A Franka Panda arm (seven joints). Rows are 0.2 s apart.
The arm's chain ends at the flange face. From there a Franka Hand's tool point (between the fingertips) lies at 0.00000 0.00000 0.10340 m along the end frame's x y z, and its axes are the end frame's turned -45 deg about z.
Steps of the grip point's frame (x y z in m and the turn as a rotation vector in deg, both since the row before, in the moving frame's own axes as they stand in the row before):
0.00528 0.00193 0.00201 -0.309 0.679 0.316
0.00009 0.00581 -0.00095 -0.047 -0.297 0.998
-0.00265 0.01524 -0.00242 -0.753 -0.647 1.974
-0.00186 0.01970 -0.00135 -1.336 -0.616 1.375
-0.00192 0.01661 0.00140 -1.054 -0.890 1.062
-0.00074 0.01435 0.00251 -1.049 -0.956 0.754
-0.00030 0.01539 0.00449 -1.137 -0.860 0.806
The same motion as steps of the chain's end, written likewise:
0.00384 -0.00190 0.00202 0.262 0.699 0.316
0.00449 0.00361 -0.00095 -0.243 -0.177 0.998
0.00880 0.01086 -0.00240 -0.990 0.075 1.974
0.01173 0.01274 -0.00132 -1.380 0.509 1.375
0.01020 0.01062 0.00143 -1.375 0.116 1.062
0.00952 0.00811 0.00254 -1.418 0.066 0.754
0.01033 0.00854 0.00452 -1.412 0.196 0.806

